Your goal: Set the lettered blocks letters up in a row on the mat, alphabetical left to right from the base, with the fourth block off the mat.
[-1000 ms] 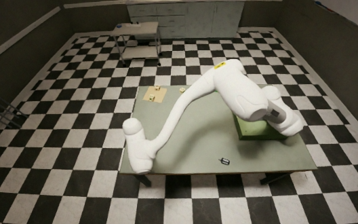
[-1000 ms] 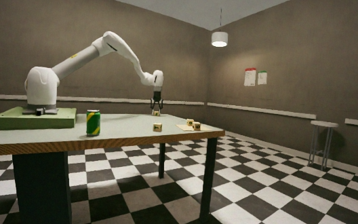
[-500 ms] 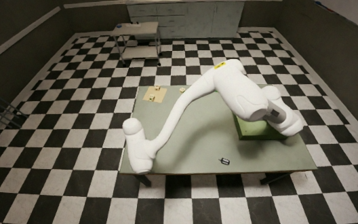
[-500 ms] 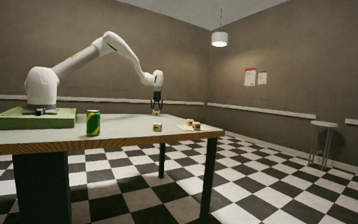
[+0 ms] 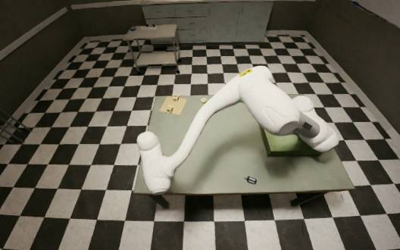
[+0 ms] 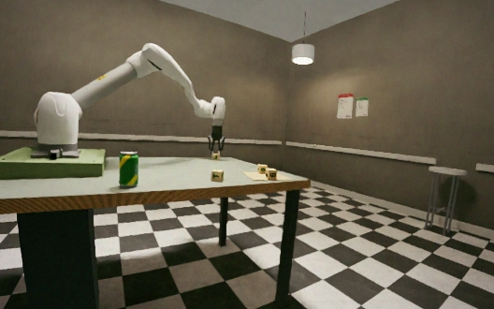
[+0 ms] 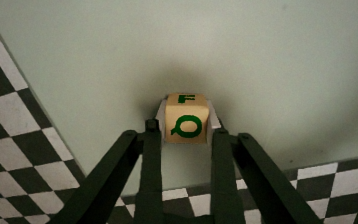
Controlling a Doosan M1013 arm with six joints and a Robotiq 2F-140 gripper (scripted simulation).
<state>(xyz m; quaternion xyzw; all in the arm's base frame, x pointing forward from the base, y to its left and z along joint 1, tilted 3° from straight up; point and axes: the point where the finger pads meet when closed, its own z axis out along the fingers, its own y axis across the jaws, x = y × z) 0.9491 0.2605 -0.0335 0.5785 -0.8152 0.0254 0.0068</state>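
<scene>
Right now the tan mat is 4 cm behind my hand, 64 cm to the right of it and 3 cm below it. Round my hand: black object (56 cm behind, 10 cm to the left, 1 cm below); then yellow can (69 cm behind, 63 cm to the right, 3 cm above).
</scene>
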